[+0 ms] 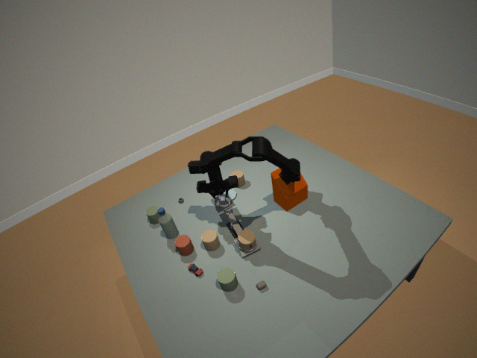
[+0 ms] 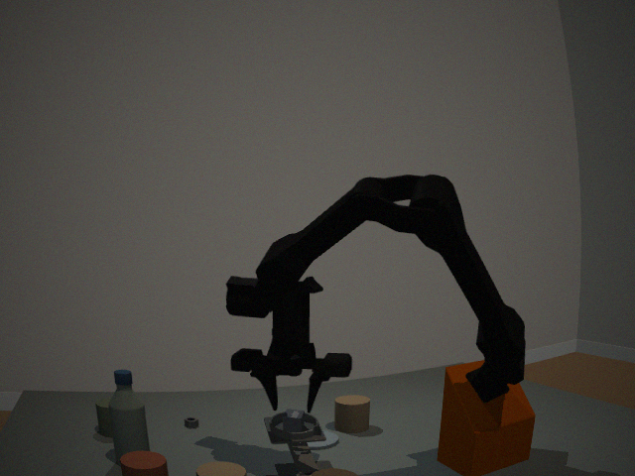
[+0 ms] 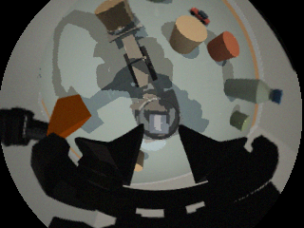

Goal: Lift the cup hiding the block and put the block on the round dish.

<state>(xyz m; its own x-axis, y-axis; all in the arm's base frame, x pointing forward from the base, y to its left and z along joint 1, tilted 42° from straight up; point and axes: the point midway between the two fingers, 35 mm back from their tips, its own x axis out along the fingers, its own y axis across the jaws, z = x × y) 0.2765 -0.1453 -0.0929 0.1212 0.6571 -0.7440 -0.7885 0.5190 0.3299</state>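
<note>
Now: gripper tip 20 mm above the grey block. From my gripper tip the other things lie so: red cylinder (260 mm ahead, 70 mm below, 30 mm to the left); pale round dish (100 mm below, 90 mm to the right, 90 mm behind); balance (120 mm to the left, 70 mm below, 30 mm ahead).
</note>
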